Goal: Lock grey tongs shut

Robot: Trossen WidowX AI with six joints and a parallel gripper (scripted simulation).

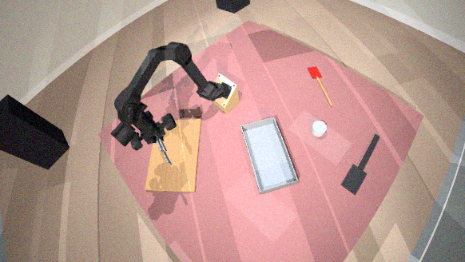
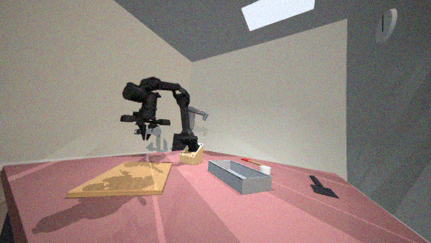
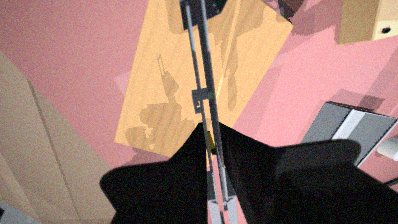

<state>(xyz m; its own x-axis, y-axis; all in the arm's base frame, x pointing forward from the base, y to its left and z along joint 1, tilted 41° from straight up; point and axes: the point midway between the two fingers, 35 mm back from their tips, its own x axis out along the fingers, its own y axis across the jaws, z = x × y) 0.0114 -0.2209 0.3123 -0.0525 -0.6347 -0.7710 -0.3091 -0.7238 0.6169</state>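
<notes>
Now: gripper tip 1 cm past the wooden board and 14 cm above it. From my gripper tip the other things lie so: white cylinder: 44 cm ahead, 51 cm to the left, 13 cm below; then grey roasting tin: 33 cm ahead, 27 cm to the left, 12 cm below; then red spatula: 29 cm ahead, 79 cm to the left, 14 cm below.
</notes>
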